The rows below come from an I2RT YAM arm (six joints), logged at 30 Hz.
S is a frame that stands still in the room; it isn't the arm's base.
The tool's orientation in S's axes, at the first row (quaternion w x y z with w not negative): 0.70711, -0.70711, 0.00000, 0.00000
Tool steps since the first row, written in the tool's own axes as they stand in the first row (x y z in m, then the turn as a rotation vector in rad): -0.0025, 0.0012, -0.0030, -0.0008, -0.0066, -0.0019; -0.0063, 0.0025, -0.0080, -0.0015, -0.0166, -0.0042; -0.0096, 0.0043, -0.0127, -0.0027, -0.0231, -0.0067; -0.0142, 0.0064, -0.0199, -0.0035, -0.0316, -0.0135; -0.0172, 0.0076, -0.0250, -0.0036, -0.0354, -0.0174; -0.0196, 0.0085, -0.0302, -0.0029, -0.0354, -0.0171
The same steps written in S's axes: -0.0025, -0.0030, -0.0012, -0.0008, -0.0019, 0.0066; -0.0063, -0.0080, -0.0025, -0.0015, -0.0042, 0.0166; -0.0096, -0.0127, -0.0043, -0.0027, -0.0067, 0.0231; -0.0142, -0.0199, -0.0064, -0.0035, -0.0135, 0.0316; -0.0172, -0.0250, -0.0076, -0.0036, -0.0174, 0.0354; -0.0196, -0.0302, -0.0085, -0.0029, -0.0171, 0.0354
